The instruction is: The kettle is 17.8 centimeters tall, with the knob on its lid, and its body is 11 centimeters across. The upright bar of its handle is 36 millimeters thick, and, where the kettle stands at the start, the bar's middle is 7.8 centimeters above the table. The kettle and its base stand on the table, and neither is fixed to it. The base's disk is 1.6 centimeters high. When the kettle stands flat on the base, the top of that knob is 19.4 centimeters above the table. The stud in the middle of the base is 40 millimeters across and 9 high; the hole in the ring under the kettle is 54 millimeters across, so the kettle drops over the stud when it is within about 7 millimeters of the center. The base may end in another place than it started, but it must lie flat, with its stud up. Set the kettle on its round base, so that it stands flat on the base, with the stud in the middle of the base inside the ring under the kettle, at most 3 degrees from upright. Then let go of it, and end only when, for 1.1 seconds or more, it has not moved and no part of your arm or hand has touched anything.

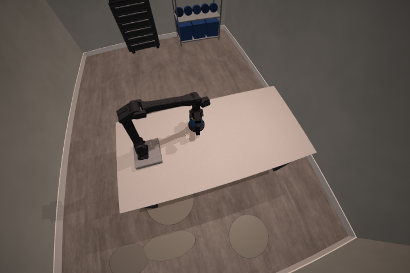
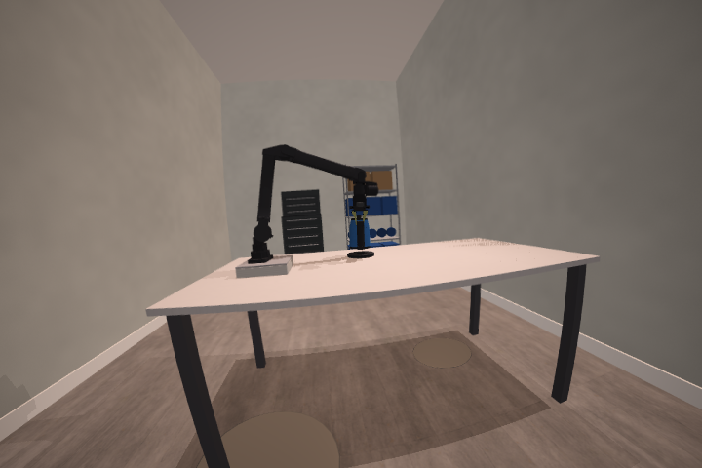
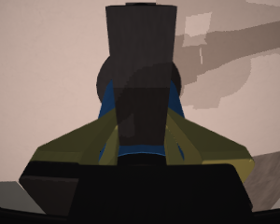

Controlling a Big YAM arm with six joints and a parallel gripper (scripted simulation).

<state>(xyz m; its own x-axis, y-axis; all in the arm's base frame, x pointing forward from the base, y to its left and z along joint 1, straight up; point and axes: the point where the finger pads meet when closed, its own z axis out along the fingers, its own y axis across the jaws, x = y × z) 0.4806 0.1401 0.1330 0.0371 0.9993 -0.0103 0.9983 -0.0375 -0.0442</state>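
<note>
Right now the blue kettle is 5 cm below my hand and 3 cm to the left of it. The rest, counted from my hand: round black base 17 cm below, 6 cm to the left.
</note>
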